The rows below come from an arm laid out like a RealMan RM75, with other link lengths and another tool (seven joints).
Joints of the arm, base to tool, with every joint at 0 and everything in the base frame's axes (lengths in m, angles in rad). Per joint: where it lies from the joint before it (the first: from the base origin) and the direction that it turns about. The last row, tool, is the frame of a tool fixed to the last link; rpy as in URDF.
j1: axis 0 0 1 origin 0 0 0.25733
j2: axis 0 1 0 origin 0 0 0
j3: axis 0 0 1 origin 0 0 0.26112
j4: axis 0 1 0 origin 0 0 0
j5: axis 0 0 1 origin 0 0 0.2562
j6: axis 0 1 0 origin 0 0 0
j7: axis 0 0 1 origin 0 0 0.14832
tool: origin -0.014 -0.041 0.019 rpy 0 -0.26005 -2.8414
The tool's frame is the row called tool.
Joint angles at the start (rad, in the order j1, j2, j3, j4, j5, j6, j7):
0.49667 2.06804 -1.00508 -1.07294 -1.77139 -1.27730 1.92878
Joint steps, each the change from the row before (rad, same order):
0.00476 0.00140 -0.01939 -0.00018 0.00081 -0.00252 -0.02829
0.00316 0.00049 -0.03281 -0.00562 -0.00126 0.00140 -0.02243
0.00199 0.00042 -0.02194 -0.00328 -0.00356 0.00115 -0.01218
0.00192 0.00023 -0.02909 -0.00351 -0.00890 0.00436 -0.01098
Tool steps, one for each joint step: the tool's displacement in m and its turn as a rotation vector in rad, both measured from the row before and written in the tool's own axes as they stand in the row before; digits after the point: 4 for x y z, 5 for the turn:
0.0013 -0.0058 0.0066 0.00518 -0.01670 -0.03958
0.0014 -0.0074 0.0087 0.00497 -0.02517 -0.04295
0.0005 -0.0046 0.0060 0.00272 -0.01874 -0.02591
-0.0002 -0.0049 0.0077 0.00012 -0.02672 -0.02834

